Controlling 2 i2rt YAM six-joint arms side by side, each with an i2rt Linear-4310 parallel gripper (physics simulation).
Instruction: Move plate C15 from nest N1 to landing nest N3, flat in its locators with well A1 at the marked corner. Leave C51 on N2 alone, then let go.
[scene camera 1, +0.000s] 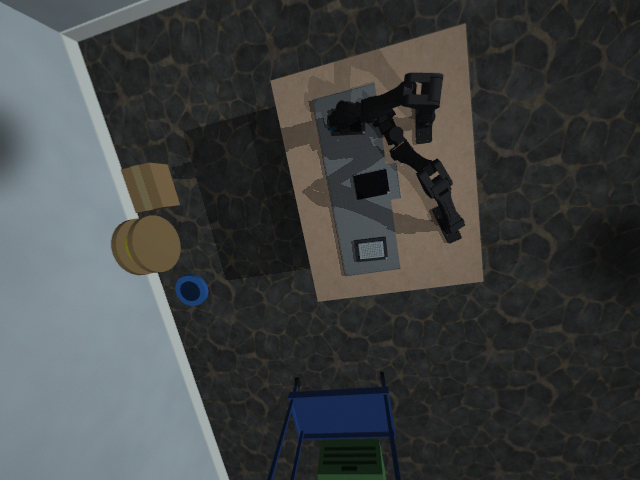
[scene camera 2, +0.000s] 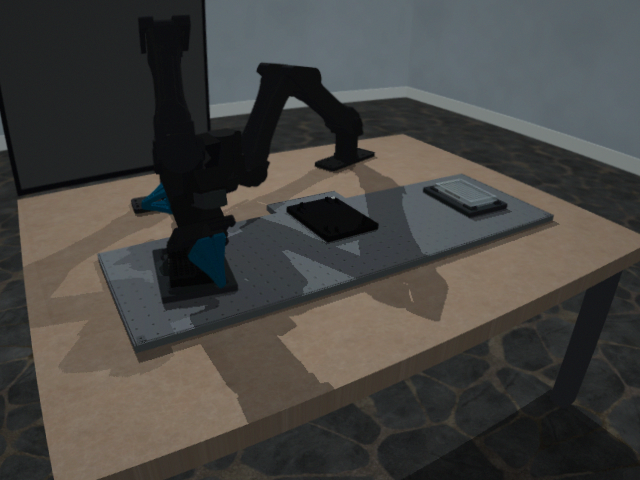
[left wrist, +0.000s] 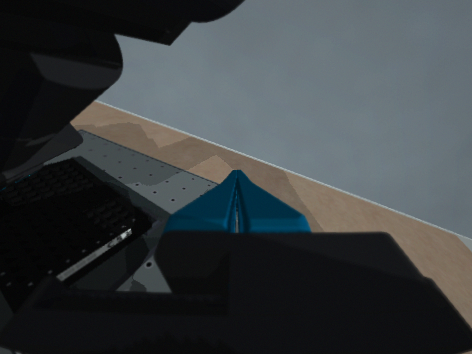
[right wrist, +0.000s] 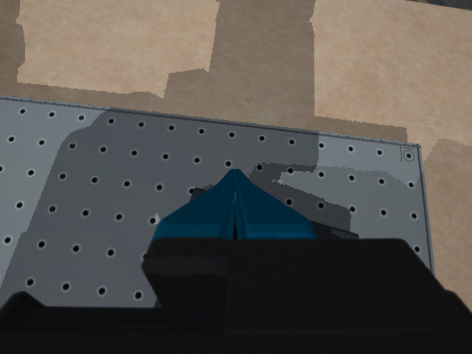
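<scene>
A dark welled plate (scene camera 2: 188, 277) (left wrist: 45, 220) sits in a black nest (scene camera 2: 173, 297) at the left end of the grey board in scene camera 2. My right gripper (scene camera 2: 222, 284) (right wrist: 235, 177) is shut and empty over that nest, its tips by the plate's edge. My left gripper (scene camera 2: 144, 200) (left wrist: 236, 177) is shut and empty, behind the nest and apart from the plate. A pale clear plate (scene camera 1: 371, 250) (scene camera 2: 467, 192) sits in another nest (scene camera 2: 480, 210) at the far end. The middle black nest (scene camera 1: 371, 184) (scene camera 2: 333, 219) holds no visible plate. Labels and A1 marks are unreadable.
The perforated grey board (scene camera 1: 336, 206) (scene camera 2: 263, 289) (right wrist: 90, 240) lies on the wooden table (scene camera 1: 454, 56) (scene camera 2: 372, 341). My two arms cross above the dark plate and hide part of it. A blue cart (scene camera 1: 341, 413), a box (scene camera 1: 155, 186) and a blue bin (scene camera 1: 178, 290) stand on the floor.
</scene>
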